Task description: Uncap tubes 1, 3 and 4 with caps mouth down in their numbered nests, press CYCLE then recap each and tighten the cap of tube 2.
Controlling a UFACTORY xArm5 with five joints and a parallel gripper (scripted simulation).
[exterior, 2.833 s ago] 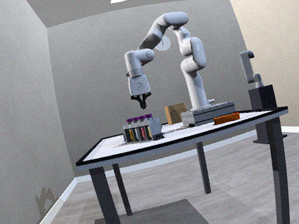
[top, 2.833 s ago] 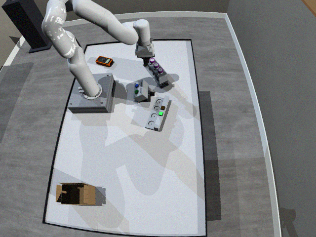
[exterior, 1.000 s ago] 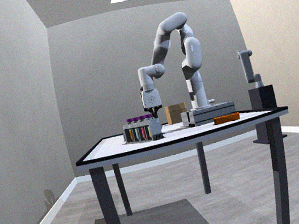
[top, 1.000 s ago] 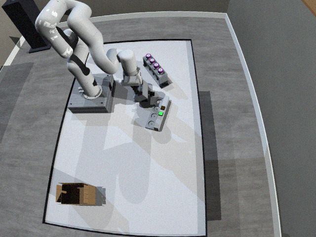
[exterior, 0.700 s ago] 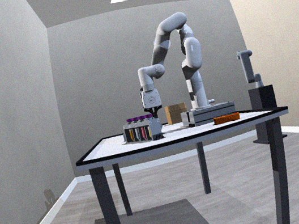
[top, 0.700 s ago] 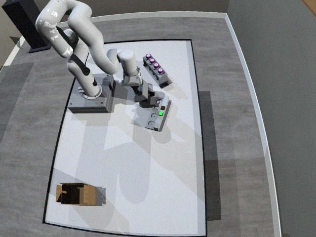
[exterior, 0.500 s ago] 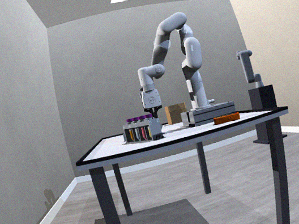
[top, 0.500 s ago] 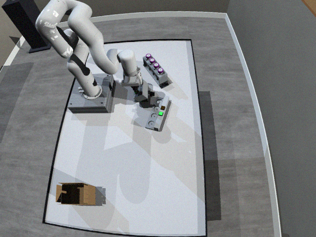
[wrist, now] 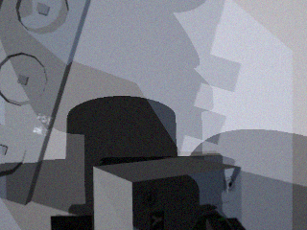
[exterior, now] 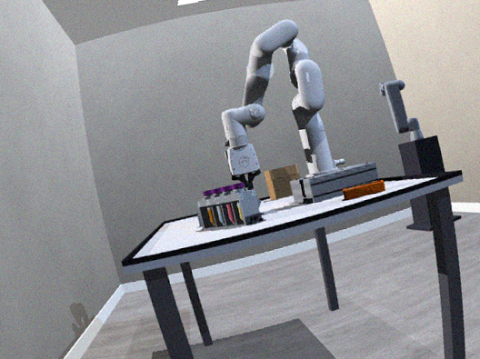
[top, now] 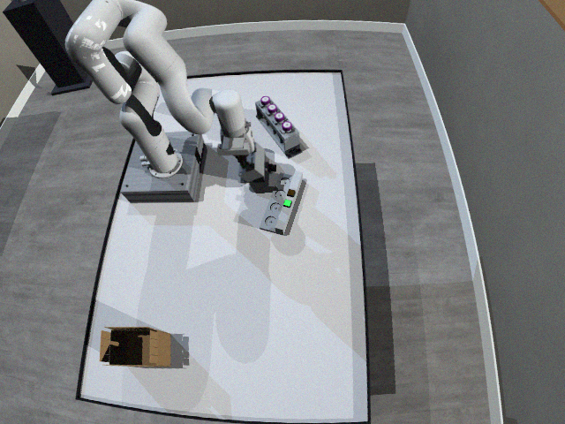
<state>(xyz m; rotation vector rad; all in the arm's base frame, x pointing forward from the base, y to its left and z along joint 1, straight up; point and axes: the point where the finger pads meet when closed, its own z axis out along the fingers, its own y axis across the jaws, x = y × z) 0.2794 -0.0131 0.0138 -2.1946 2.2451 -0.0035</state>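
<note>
The green key is 3 cm below my hand. Also, from my hand: blue key 4 cm to the left, 3 cm below; key housing 4 cm below, 2 cm to the left, 2 cm ahead; cardboard box 61 cm to the right, 30 cm behind, 3 cm below.
</note>
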